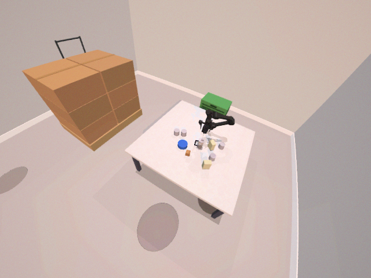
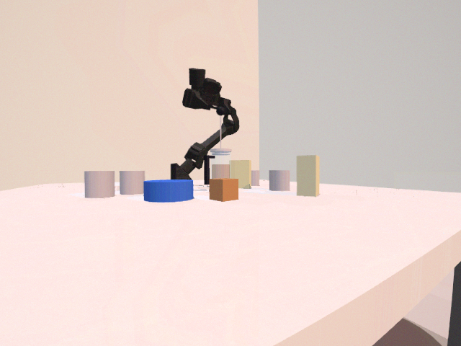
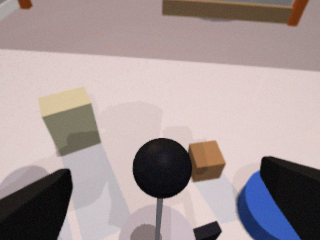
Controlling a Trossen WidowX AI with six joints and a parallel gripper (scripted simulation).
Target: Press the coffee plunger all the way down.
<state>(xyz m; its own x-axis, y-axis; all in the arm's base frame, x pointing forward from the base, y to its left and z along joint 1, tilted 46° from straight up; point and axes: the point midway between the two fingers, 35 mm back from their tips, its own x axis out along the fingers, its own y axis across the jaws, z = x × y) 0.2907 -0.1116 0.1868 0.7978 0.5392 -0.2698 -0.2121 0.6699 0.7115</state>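
Now: the coffee press 15 cm below my gripper tip, 1 cm to the right of it and 1 cm ahead of it. From my gripper tip the other things lie so: orange cube 25 cm below, 18 cm ahead, 6 cm to the right; blue disc 26 cm below, 18 cm to the right, 11 cm ahead.
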